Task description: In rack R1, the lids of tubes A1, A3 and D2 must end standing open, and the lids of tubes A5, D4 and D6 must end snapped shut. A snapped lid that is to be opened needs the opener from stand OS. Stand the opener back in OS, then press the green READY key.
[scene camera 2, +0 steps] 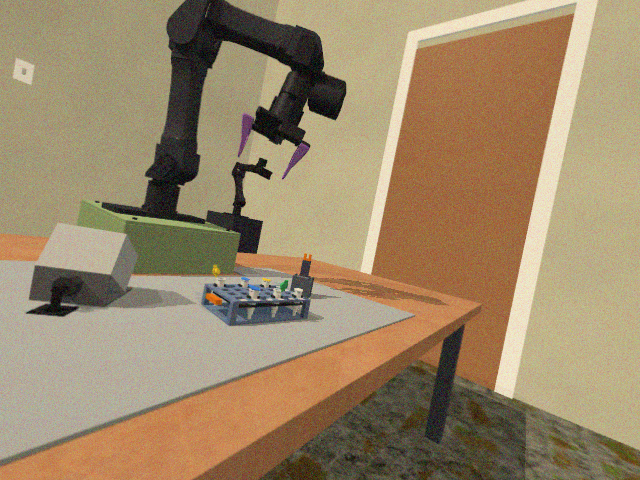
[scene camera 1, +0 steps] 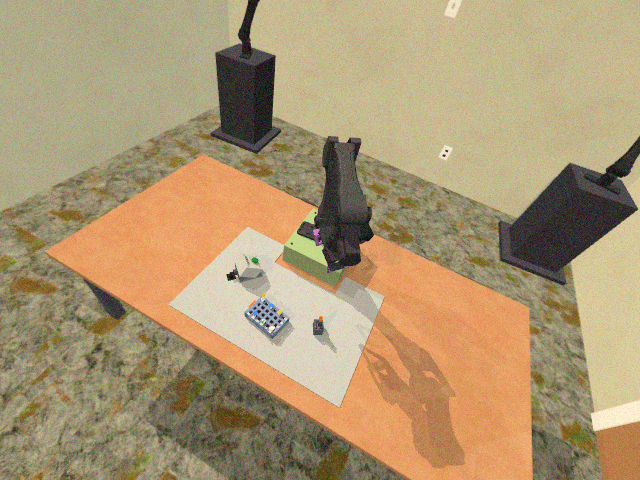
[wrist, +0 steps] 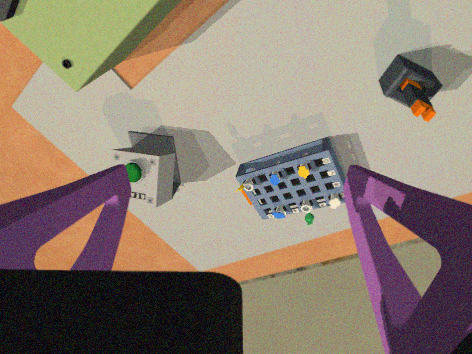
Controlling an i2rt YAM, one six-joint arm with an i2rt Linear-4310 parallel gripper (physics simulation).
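Seen in the pictures: gripper, fingertip midpoint: (scene camera 2: pixel 261 167) (scene camera 1: pixel 323 258) (wrist: pixel 237 177); arm's base, origin of the base link: (scene camera 2: pixel 158 216).
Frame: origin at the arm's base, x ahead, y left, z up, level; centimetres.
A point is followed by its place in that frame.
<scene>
The blue rack R1 (scene camera 1: pixel 266 317) {x 37.6, y -4.3, z -7.6 cm} (scene camera 2: pixel 233 313) {x 39.5, y -11.4, z -8.4 cm} (wrist: pixel 285 155) {x 33.5, y -3.2, z -9.7 cm} stands on the mat with several tubes. In the wrist view a green lid (wrist: pixel 309 218) {x 40.7, y -4.1, z -4.7 cm} and a yellow lid (wrist: pixel 240 189) {x 32.0, y -8.6, z -4.6 cm} stand open beside bare tube rims. Two blue lids (wrist: pixel 274 179) {x 33.7, y -4.5, z -5.7 cm} (wrist: pixel 278 215) {x 38.9, y -8.0, z -5.6 cm}, another yellow lid (wrist: pixel 303 171) {x 34.6, y -0.8, z -5.7 cm} and a white lid (wrist: pixel 334 202) {x 40.8, y -0.4, z -5.8 cm} sit over tubes; whether they are snapped is too small to tell. The orange-tipped opener (scene camera 1: pixel 320 319) {x 33.1, y 12.9, z -1.6 cm} (scene camera 2: pixel 306 267) {x 33.0, y 12.7, z -4.1 cm} (wrist: pixel 422 109) {x 32.1, y 13.0, z -1.4 cm} stands in dark stand OS (scene camera 1: pixel 317 329) {x 34.4, y 13.2, z -6.3 cm} (scene camera 2: pixel 302 285) {x 33.5, y 11.8, z -7.7 cm} (wrist: pixel 395 70) {x 30.5, y 12.6, z -7.6 cm}. My gripper (scene camera 2: pixel 261 167) {x 21.7, y 6.4, z 13.9 cm} (wrist: pixel 237 177) {x 21.7, y 6.4, z 13.9 cm} is open and empty, high above the table. The green READY key (scene camera 1: pixel 254 260) {x 21.7, y -18.2, z -2.8 cm} (wrist: pixel 134 172) {x 21.4, y -17.6, z -3.1 cm} shows.
The grey key box (scene camera 1: pixel 250 272) {x 25.6, y -17.6, z -5.3 cm} (scene camera 2: pixel 87 248) {x 25.4, y -21.7, z -3.8 cm} (wrist: pixel 161 172) {x 24.0, y -16.1, z -4.8 cm} stands on the mat (scene camera 1: pixel 305 356) {x 43.0, y 13.1, z -9.9 cm} (scene camera 2: pixel 155 361) {x 42.9, y -22.4, z -9.9 cm} near the rack's orange-marked end. A small black bracket (scene camera 1: pixel 231 276) {x 28.2, y -24.1, z -9.1 cm} (scene camera 2: pixel 54 308) {x 28.3, y -24.6, z -9.6 cm} is beside it. The green arm base (scene camera 1: pixel 310 260) {x 11.9, y 0.2, z -2.1 cm} (scene camera 2: pixel 186 250) {x 11.9, y 0.1, z -5.4 cm} (wrist: pixel 90 40) {x 9.6, y -5.3, z -0.7 cm} stands at the mat's back edge.
</scene>
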